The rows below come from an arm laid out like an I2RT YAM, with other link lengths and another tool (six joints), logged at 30 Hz.
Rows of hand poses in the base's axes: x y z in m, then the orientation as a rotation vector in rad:
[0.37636 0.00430 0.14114 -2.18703 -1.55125 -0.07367]
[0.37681 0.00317 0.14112 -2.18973 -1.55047 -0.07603]
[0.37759 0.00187 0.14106 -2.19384 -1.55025 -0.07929]
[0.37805 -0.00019 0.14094 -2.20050 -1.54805 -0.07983]
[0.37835 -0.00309 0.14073 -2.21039 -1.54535 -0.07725]
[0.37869 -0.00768 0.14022 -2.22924 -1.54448 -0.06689]
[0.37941 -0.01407 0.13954 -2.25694 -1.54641 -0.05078]
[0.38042 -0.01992 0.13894 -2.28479 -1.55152 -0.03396]
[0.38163 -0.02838 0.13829 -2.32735 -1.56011 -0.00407]
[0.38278 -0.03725 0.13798 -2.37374 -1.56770 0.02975]
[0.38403 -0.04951 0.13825 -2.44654 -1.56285 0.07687]
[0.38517 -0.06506 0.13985 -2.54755 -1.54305 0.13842]
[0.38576 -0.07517 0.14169 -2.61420 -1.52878 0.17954]
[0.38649 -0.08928 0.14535 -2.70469 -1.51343 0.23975]
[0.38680 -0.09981 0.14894 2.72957 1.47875 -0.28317]
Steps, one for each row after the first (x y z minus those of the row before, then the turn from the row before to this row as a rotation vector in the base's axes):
[0.00045 -0.00113 -0.00002 -0.00070 -0.00206 -0.00198]
[0.00078 -0.00130 -0.00006 -0.00161 -0.00336 -0.00242]
[0.00046 -0.00206 -0.00012 -0.00368 -0.00184 -0.00417]
[0.00030 -0.00290 -0.00021 -0.00702 -0.00099 -0.00531]
[0.00034 -0.00459 -0.00051 -0.01727 -0.00060 -0.00680]
[0.00072 -0.00639 -0.00068 -0.02707 -0.00192 -0.00796]
[0.00101 -0.00585 -0.00060 -0.02878 -0.00312 -0.00603]
[0.00121 -0.00846 -0.00065 -0.04594 -0.00312 -0.00807]
[0.00115 -0.00887 -0.00031 -0.04987 -0.00271 -0.00946]
[0.00125 -0.01226 0.00027 -0.06942 -0.00279 -0.02455]
[0.00114 -0.01555 0.00160 -0.09049 -0.00418 -0.04042]
[0.00059 -0.01011 0.00184 -0.06007 -0.00376 -0.02619]
[0.00073 -0.01411 0.00366 -0.08550 -0.00599 -0.03144]
[0.00031 -0.01053 0.00359 -0.06534 -0.00449 -0.02226]

